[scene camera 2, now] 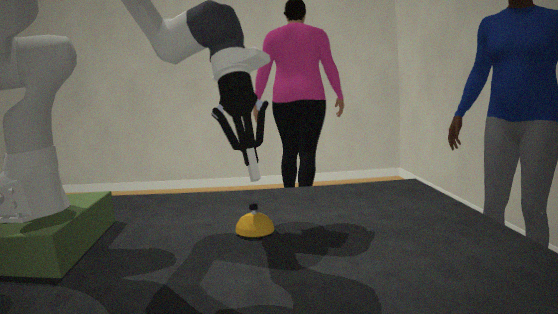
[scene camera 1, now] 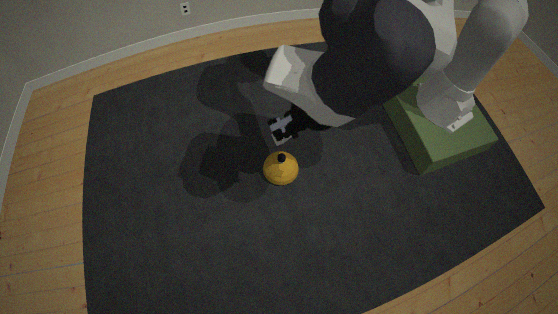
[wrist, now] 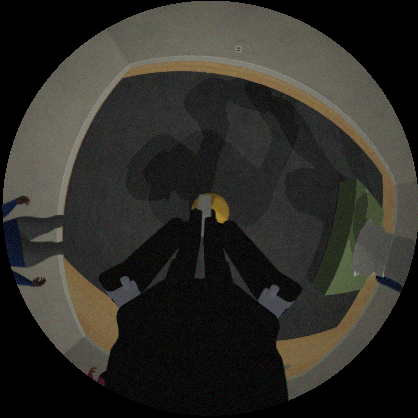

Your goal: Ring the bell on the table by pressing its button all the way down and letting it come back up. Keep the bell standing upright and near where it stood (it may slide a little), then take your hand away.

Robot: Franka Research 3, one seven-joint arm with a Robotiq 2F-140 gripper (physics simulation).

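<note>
A yellow dome bell [scene camera 1: 280, 172] [scene camera 2: 255, 226] [wrist: 220, 207] stands upright on the dark mat. Its black button [scene camera 1: 281, 157] [scene camera 2: 253, 206] is up on top, with a bit of the stem showing below it in scene camera 2; in the wrist view the fingers hide the button. My gripper [scene camera 2: 254, 172] [wrist: 204, 203] is shut and empty, its fingertips pointing down. It hangs above the bell, with a clear gap between fingertips and button in scene camera 2, and touches nothing.
The dark mat [scene camera 1: 175, 250] [scene camera 2: 440, 270] lies under the bell. The arm's base stands on a green block [scene camera 1: 460, 150] [scene camera 2: 30, 250] [wrist: 332, 265]. A person in pink [scene camera 2: 299, 65] and a person in blue [scene camera 2: 520, 70] stand beyond the mat.
</note>
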